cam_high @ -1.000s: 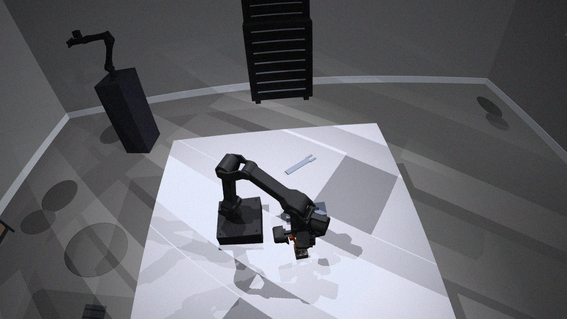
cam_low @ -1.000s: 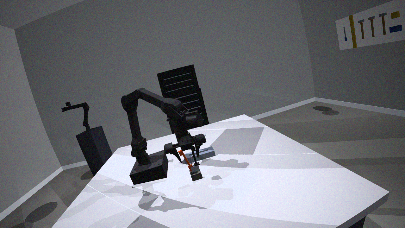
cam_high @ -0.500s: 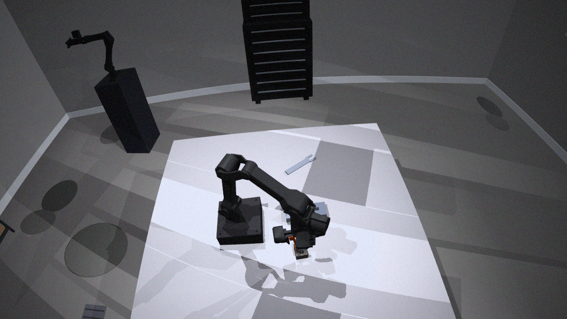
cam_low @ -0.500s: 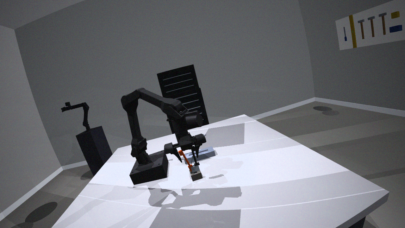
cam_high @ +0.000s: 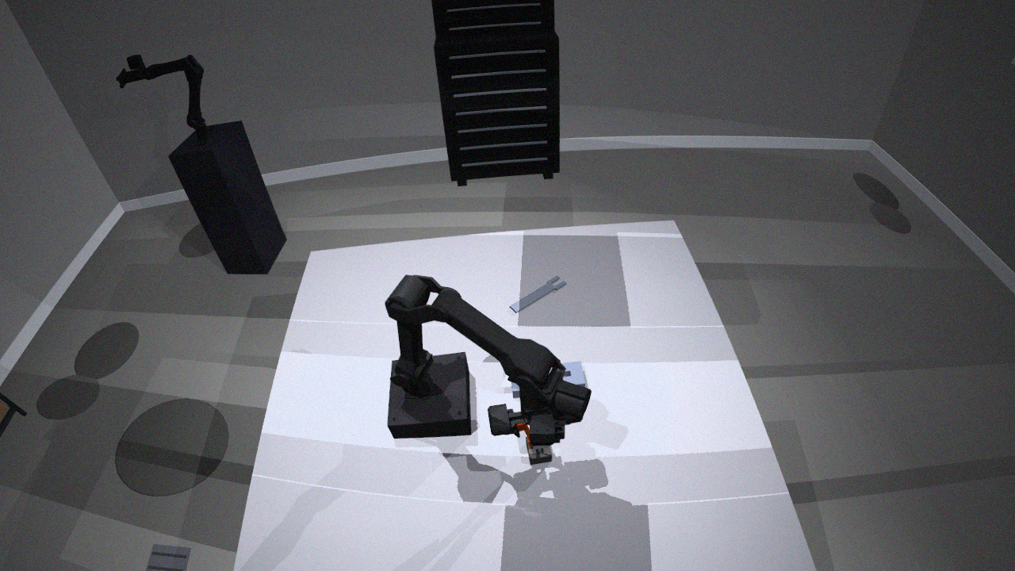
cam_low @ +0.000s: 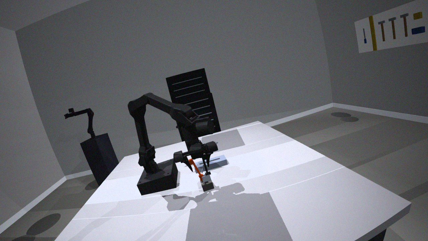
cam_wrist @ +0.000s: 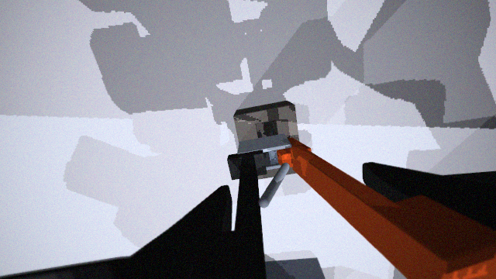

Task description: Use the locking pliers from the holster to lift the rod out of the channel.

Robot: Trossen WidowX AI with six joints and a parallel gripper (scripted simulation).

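The channel block lies 200 mm to the left of my gripper tip, 80 mm below it and 20 mm ahead of it. Also, from my gripper tip: thin grey plate: 530 mm to the left, 100 mm below, 10 mm ahead; tan holster: 90 mm below, 10 mm ahead.
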